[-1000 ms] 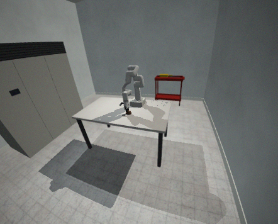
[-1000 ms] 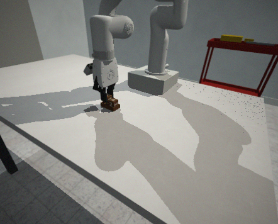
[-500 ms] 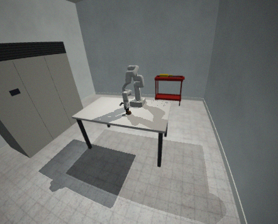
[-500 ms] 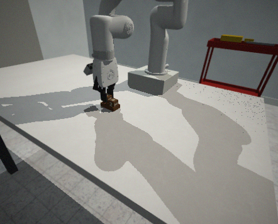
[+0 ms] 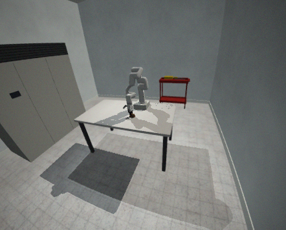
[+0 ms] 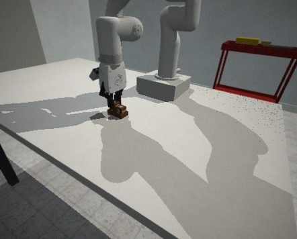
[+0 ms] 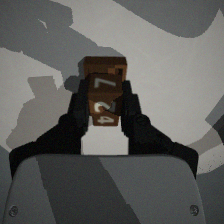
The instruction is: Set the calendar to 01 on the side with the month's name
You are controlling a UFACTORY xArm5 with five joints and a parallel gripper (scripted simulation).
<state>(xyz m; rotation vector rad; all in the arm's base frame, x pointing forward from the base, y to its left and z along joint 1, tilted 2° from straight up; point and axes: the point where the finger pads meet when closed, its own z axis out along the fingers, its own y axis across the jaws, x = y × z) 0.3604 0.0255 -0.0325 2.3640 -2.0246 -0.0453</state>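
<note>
Now: the calendar tray 40 mm below my hand and 10 mm to the left of it.
</note>
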